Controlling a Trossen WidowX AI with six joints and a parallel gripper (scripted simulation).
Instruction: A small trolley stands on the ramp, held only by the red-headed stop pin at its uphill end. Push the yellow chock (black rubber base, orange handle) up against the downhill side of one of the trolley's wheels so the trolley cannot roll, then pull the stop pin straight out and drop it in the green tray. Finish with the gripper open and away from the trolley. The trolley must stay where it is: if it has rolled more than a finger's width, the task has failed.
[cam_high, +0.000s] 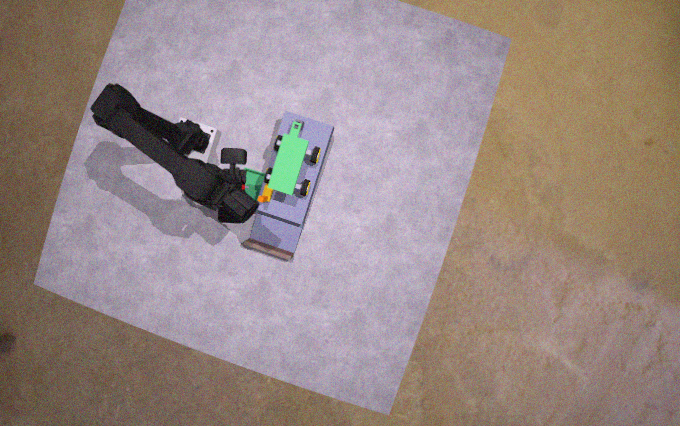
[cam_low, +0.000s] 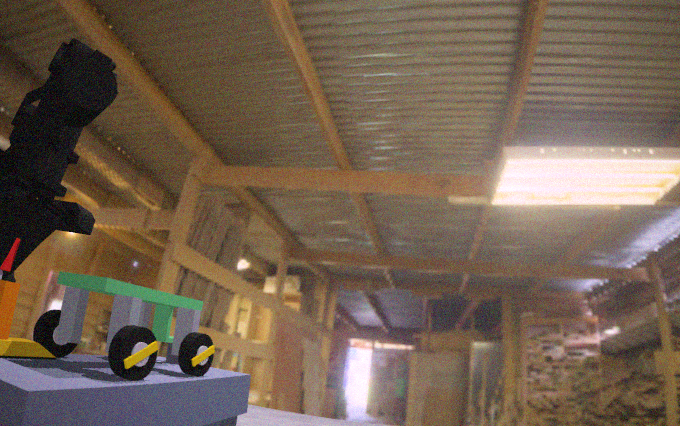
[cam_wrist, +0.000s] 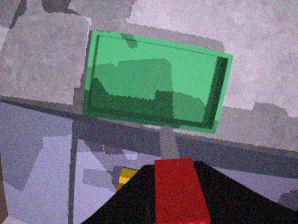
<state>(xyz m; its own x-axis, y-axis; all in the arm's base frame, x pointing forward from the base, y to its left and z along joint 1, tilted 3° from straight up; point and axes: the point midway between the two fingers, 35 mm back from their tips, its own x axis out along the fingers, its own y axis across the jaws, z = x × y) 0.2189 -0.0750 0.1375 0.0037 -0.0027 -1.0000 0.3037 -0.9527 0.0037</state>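
The green tray is 140 mm below my gripper tip and 10 mm behind it. The rest, counted from my gripper tip: trolley (110 mm to the left, 100 mm ahead, 20 mm below); then stop pin (right at my gripper tip); then yellow chock (60 mm ahead, 50 mm below, 10 mm to the left).
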